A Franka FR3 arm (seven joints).
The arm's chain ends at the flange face. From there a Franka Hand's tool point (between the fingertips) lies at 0.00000 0.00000 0.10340 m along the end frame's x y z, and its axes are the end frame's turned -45 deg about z.
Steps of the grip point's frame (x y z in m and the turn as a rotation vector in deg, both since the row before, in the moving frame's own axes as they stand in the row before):
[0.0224 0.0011 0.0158 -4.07 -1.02 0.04]
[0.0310 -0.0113 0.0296 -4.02 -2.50 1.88]
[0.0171 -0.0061 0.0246 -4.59 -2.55 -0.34]
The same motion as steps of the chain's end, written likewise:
[0.0127 -0.0216 0.0161 -3.60 2.16 0.04]
[0.0121 -0.0383 0.0300 -4.61 1.07 1.88]
[0.0052 -0.0255 0.0250 -5.05 1.44 -0.34]

